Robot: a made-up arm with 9 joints. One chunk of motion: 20 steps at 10 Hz.
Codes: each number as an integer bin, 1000 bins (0 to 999) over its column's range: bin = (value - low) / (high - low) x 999, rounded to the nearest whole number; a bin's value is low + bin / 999 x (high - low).
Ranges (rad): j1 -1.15..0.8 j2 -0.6..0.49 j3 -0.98..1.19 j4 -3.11..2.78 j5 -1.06..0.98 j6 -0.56..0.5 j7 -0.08..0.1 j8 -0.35..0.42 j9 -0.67..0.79
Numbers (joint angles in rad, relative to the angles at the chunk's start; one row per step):
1: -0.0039 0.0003 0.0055 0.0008 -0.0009 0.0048 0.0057 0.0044 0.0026
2: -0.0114 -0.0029 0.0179 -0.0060 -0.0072 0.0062 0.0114 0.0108 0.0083
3: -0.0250 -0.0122 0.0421 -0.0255 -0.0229 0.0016 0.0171 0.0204 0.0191
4: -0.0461 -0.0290 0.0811 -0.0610 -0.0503 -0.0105 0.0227 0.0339 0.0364
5: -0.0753 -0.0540 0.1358 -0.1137 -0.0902 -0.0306 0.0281 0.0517 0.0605
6: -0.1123 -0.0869 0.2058 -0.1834 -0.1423 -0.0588 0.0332 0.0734 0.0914
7: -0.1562 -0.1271 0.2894 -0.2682 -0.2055 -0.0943 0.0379 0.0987 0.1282
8: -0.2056 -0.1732 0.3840 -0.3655 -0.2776 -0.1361 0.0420 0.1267 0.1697
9: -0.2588 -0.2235 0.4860 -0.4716 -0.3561 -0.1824 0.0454 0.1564 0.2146
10: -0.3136 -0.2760 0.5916 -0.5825 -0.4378 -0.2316 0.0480 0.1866 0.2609
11: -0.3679 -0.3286 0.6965 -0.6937 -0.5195 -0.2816 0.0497 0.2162 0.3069
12: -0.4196 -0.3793 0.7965 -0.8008 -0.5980 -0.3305 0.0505 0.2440 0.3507
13: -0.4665 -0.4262 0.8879 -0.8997 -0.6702 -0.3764 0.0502 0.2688 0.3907
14: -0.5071 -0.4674 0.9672 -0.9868 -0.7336 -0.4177 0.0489 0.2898 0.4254
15: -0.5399 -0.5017 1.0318 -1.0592 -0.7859 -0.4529 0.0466 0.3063 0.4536
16: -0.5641 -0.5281 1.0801 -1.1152 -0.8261 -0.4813 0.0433 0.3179 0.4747
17: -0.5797 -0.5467 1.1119 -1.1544 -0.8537 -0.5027 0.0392 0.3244 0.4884
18: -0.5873 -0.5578 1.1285 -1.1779 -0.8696 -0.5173 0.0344 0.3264 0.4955
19: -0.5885 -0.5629 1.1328 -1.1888 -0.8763 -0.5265 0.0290 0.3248 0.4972
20: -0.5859 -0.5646 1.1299 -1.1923 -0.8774 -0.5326 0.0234 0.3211 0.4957
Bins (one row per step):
1: 587 550 454 528 519 532 476 460 460
2: 583 547 459 526 516 534 507 468 464
3: 576 539 471 523 508 529 539 481 472
4: 566 523 488 517 494 518 570 498 483
5: 551 500 514 508 475 499 600 521 500
6: 532 470 546 496 449 472 628 549 521
7: 509 433 584 482 418 439 654 582 546
8: 484 391 628 465 383 400 677 618 575
9: 457 345 675 447 345 356 696 657 605
10: 428 297 724 429 305 310 710 696 637
11: 401 249 772 410 265 262 720 735 668
12: 374 202 818 392 226 216 724 771 698
13: 350 159 860 375 191 173 723 803 726
14: 329 122 896 360 160 134 715 830 750
15: 313 90 926 348 134 101 703 851 769
16: 300 66 948 338 115 74 684 867 783
17: 292 49 963 332 101 54 662 875 793
18: 288 39 971 328 93 40 635 878 797
19: 288 34 973 326 90 32 605 875 799
20: 289 32 971 325 89 26 574 871 798

